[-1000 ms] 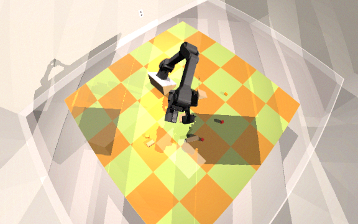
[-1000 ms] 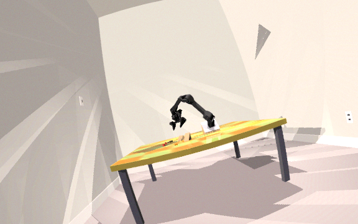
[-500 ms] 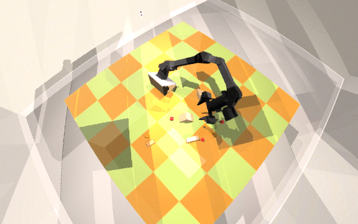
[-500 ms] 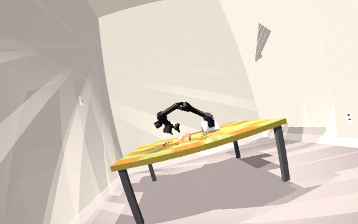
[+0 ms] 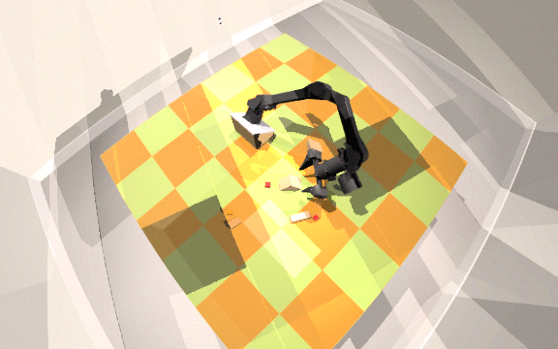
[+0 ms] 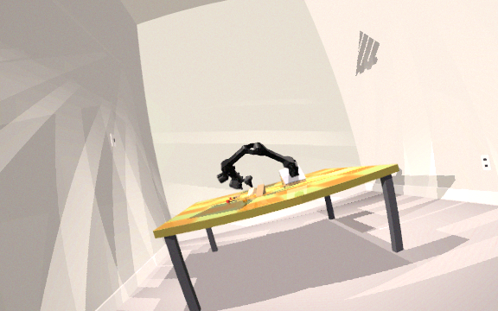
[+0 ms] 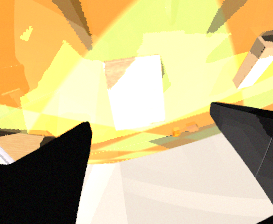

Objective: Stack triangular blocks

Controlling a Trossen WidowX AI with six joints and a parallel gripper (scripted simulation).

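The tan triangular block is 3 cm below my gripper tip, 3 cm behind it and 2 cm to the right of it. The rest, counted from my gripper tip: flat tan piece 29 cm to the right, 9 cm behind, 5 cm below.
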